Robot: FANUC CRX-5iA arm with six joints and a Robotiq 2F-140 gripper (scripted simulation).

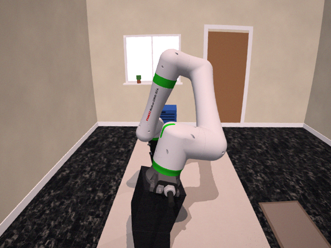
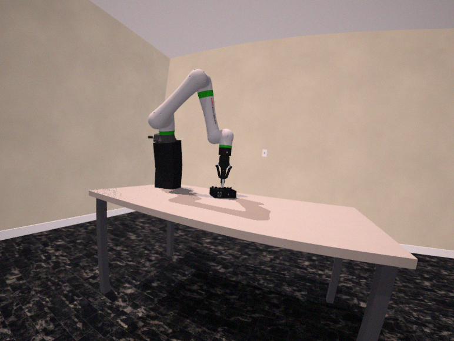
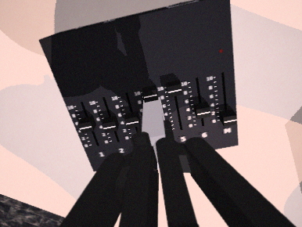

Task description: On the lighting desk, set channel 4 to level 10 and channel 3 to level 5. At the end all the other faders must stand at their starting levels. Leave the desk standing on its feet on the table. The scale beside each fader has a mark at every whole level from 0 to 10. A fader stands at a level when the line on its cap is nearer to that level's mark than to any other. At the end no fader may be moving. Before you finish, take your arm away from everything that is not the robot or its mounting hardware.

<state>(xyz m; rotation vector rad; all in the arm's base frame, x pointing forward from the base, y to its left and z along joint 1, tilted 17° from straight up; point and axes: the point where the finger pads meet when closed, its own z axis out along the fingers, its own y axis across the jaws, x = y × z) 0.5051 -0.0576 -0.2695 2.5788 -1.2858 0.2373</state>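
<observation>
My hand is 1 cm short of the channel 4 fader cap, 1 cm to the left of it and 3 cm above it. The rest, counted from my hand: channel 5 fader cap 1 cm behind, 3 cm to the right, 3 cm below; then channel 3 fader cap 2 cm ahead, 2 cm to the left, 3 cm below; then channel 2 fader cap 3 cm ahead, 3 cm to the left, 3 cm below.
</observation>
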